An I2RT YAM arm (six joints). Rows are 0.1 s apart.
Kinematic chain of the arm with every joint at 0, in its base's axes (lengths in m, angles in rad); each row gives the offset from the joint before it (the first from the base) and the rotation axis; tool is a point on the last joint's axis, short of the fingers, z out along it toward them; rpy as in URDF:
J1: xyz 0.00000 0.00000 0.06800 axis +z
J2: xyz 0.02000 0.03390 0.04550 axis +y
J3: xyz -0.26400 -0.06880 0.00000 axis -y
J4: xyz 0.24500 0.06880 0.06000 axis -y
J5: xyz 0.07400 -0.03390 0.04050 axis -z
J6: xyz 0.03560 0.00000 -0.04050 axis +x
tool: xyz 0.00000 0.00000 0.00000 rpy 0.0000 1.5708 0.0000
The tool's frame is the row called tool.
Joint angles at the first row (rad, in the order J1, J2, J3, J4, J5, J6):
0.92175 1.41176 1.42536 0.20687 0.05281 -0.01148
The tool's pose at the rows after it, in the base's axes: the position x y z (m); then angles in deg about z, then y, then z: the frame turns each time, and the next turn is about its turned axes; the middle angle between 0 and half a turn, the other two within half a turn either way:
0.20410 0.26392 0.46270 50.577 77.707 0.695
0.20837 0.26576 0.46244 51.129 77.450 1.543
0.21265 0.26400 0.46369 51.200 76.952 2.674
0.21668 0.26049 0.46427 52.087 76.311 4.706
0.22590 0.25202 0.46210 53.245 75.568 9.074
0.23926 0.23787 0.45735 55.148 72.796 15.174
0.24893 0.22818 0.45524 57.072 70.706 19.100
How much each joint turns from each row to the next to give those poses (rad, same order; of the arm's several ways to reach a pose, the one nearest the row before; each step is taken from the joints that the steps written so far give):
-0.00576 0.01732 0.02214 -0.01062 -0.02032 0.01653
-0.00859 0.01467 0.00954 0.00953 -0.01782 0.01861
-0.01479 0.00582 0.00637 0.00812 -0.01564 0.02323
-0.01931 -0.00006 -0.00262 0.01388 -0.03380 0.04372
-0.04341 -0.00293 -0.01734 0.02844 -0.06150 0.09262
-0.06744 -0.00480 -0.04544 0.09356 -0.09473 0.14151
-0.04819 0.00428 -0.02207 0.06983 -0.07461 0.10400

